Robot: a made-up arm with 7 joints.
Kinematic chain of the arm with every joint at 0, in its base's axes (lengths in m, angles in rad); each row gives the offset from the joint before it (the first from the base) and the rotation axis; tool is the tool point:
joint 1: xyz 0 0 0 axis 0 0.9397 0.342
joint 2: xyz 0 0 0 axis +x
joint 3: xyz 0 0 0 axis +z
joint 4: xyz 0.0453 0 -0.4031 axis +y
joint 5: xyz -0.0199 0 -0.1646 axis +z
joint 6: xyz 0 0 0 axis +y
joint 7: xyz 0 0 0 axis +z
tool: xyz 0 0 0
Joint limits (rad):
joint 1: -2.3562..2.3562
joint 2: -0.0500..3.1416
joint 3: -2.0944..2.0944
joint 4: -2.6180..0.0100
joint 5: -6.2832..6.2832
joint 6: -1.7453..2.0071
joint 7: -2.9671..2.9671
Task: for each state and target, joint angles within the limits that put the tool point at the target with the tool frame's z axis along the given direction. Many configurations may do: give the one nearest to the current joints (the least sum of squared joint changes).
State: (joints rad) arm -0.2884 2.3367 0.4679 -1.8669 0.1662 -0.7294 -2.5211
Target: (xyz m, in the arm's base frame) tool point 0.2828 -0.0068 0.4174 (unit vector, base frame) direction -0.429 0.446 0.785
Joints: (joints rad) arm 0.2528 2.9927 0.5033 -1.3222 0.0753 -1.0737 -2.5211
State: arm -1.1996 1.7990 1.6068 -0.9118 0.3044 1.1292 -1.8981
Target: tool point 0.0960 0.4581 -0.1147 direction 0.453 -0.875 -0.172
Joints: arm -0.7270 0.9379 2.0944 -1.4995 0.1891 0.2640 -1.8981
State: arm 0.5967 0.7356 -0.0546 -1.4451 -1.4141 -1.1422 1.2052
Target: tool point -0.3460 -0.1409 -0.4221 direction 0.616 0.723 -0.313
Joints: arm 0.9472 -0.0074 -0.8412 -0.5960 -1.9458 -1.3629 1.2052
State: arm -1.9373 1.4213 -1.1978 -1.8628 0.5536 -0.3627 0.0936
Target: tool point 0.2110 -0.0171 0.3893 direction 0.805 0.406 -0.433
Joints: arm -2.2103 0.9408 -0.6123 -1.7708 1.1396 -0.6032 0.0936
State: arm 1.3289 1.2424 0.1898 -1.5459 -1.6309 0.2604 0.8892
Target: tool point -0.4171 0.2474 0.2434 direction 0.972 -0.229 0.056
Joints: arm 2.2858 1.0503 -0.1382 -0.9378 -1.8551 -0.1720 0.8892
